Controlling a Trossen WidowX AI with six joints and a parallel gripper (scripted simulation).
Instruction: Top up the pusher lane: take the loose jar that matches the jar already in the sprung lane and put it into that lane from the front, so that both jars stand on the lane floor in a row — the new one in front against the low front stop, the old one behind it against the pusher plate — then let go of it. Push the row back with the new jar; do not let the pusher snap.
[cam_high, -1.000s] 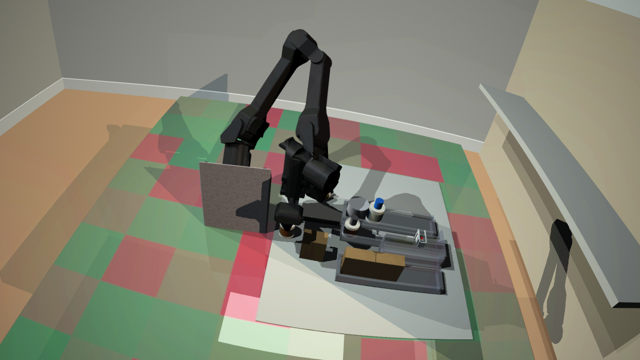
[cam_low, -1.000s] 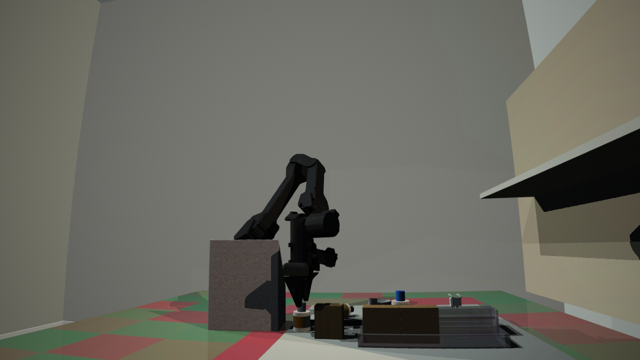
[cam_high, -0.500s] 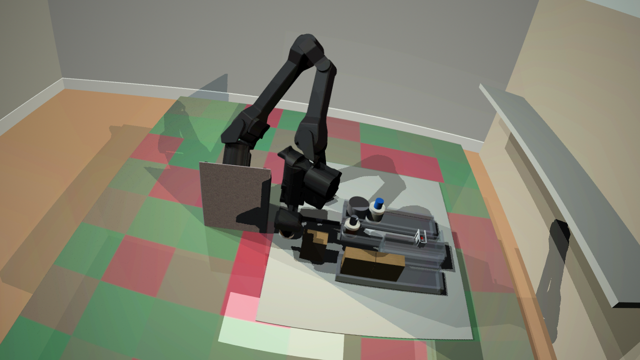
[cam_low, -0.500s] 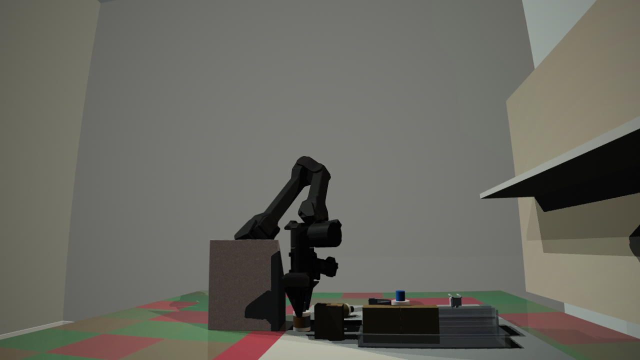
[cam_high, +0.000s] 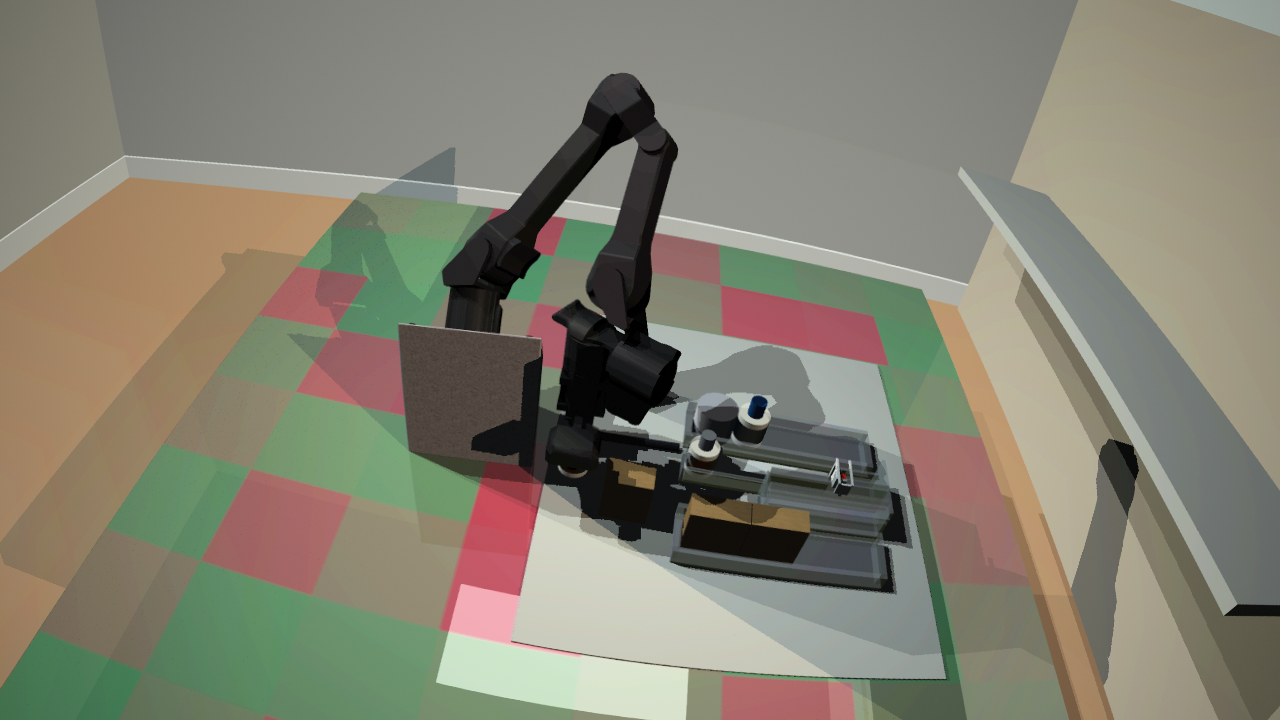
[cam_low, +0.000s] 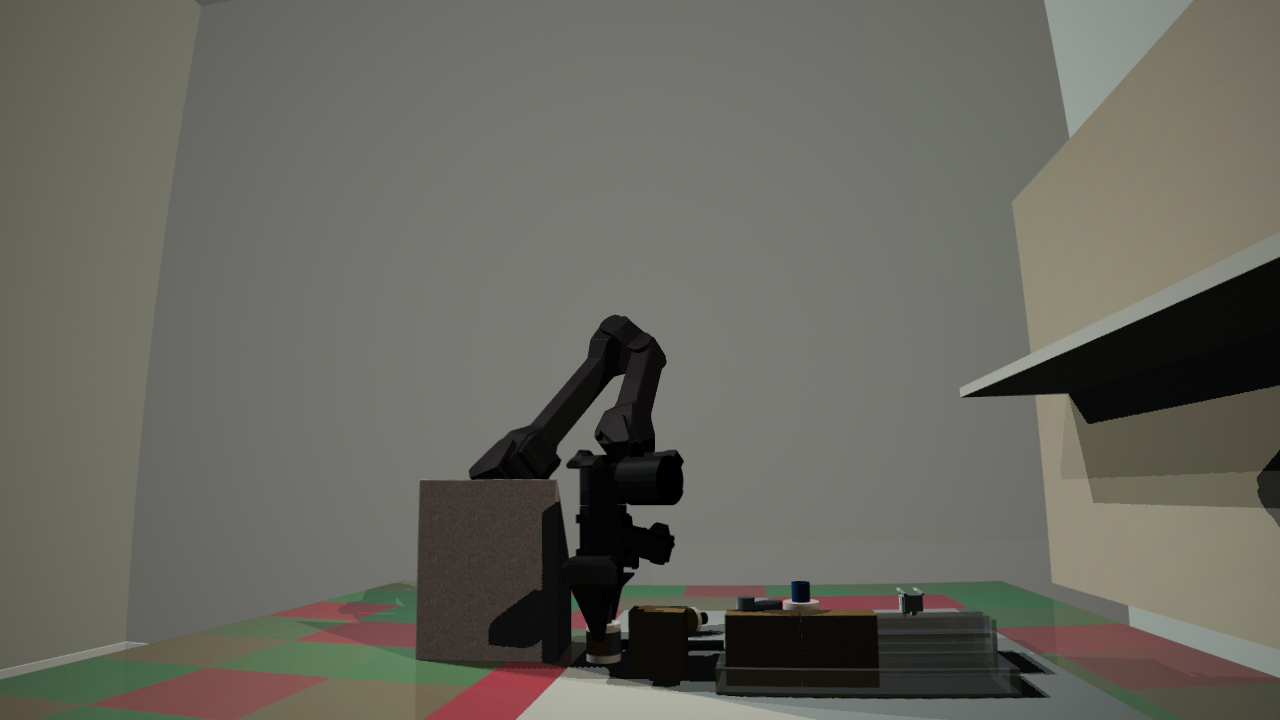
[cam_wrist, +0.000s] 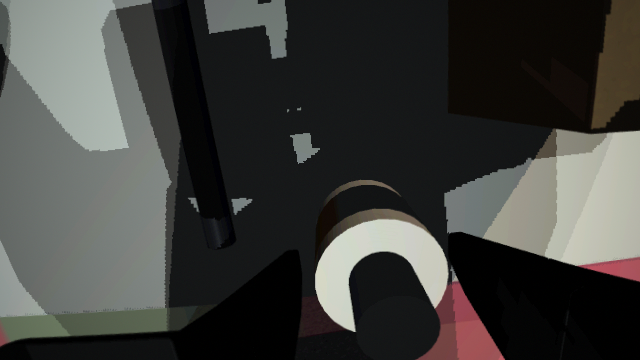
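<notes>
The black bar lies 7 cm ahead of my gripper tip, 6 cm to the left of it and 2 cm below it. Also, from my gripper tip: grey cylinder: 19 cm ahead, 10 cm to the left; then brown box: 7 cm ahead, 6 cm to the right, 1 cm above; then pusher plate: 28 cm ahead, 2 cm to the right, 2 cm above.
</notes>
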